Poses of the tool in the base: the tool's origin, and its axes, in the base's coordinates. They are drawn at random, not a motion.
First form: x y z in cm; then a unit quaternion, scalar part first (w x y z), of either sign.
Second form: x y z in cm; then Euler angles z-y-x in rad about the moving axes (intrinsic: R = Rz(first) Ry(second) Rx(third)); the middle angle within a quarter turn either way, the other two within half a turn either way. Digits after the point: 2 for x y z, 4 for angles.
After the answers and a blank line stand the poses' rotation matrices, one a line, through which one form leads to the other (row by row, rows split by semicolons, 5 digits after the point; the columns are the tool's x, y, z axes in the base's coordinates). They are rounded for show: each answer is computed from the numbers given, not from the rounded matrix.
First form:
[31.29, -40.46, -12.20, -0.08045, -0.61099, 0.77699, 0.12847]
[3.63, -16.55, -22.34, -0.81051, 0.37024, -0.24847, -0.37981]
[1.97, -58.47, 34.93, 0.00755, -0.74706, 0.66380, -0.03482]
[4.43, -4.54, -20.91, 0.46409, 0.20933, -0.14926, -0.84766]
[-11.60, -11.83, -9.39, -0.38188, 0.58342, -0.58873, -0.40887]
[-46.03, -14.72, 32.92, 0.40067, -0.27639, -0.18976, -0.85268]
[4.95, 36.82, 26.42, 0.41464, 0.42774, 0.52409, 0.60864]
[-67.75, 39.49, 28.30, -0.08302, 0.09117, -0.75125, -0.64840]
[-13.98, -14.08, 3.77, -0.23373, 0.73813, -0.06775, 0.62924]
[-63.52, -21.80, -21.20, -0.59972, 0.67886, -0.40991, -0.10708]
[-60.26, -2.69, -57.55, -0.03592, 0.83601, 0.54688, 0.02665]
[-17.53, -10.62, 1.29, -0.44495, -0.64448, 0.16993, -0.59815]
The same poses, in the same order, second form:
[31.29, -40.46, -12.20, -1.8137, 0.0320, 2.8389]
[3.63, -16.55, -22.34, 0.6333, 0.7533, -0.5992]
[1.97, -58.47, 34.93, -1.4541, -0.0420, -3.0840]
[4.43, -4.54, -20.91, -2.0867, 0.2181, 0.4760]
[-11.60, -11.83, -9.39, -1.6442, 1.1857, 3.0461]
[-46.03, -14.72, 32.92, -2.3089, -0.6731, 0.1310]
[4.95, 36.82, 26.42, 1.8664, -0.0862, 1.4856]
[-67.75, 39.49, 28.30, -3.1114, 0.2454, 1.7212]
[-13.98, -14.08, 3.77, -1.1034, -1.1135, -1.7966]
[-63.52, -21.80, -21.20, -0.5888, 0.6907, -1.9117]
[-60.26, -2.69, -57.55, 1.1573, -0.0839, -3.1106]
[-17.53, -10.62, 1.29, 0.9444, -1.1738, 1.2782]

-0.24044 -0.92880 -0.28201; -0.97014 0.22037 0.10133; -0.03197 0.29795 -0.95405
0.58801 -0.79967 0.12153; 0.43169 0.43733 0.78891; -0.68402 -0.41142 0.60237
0.11631 -0.99127 0.06205; -0.99232 -0.11862 -0.03495; 0.04200 -0.05751 -0.99746
-0.48161 0.72429 -0.49342; -0.84927 -0.52469 0.05875; -0.21634 0.44734 0.86781
-0.02757 -0.99924 -0.02744; -0.37468 -0.01512 0.92703; -0.92674 0.03584 -0.37398
-0.52614 0.78818 0.31928; -0.57839 -0.60691 0.54509; 0.62341 0.10213 0.77520
-0.29022 -0.05638 0.95530; 0.95308 -0.10681 0.28325; 0.08606 0.99268 0.08474
-0.96959 -0.24464 0.00651; -0.02932 0.14253 0.98936; -0.24297 0.95908 -0.14537
0.19893 0.19413 0.96059; -0.39416 -0.88156 0.25978; 0.89725 -0.43031 -0.09885
0.64102 -0.68497 0.34628; -0.42810 0.05537 0.90203; -0.63704 -0.72646 -0.25775
0.40042 0.91632 0.00527; 0.91249 -0.39926 0.08921; 0.08385 -0.03091 -0.99600
0.22668 -0.75133 0.61977; 0.31326 -0.54628 -0.77681; 0.92222 0.37024 0.11153

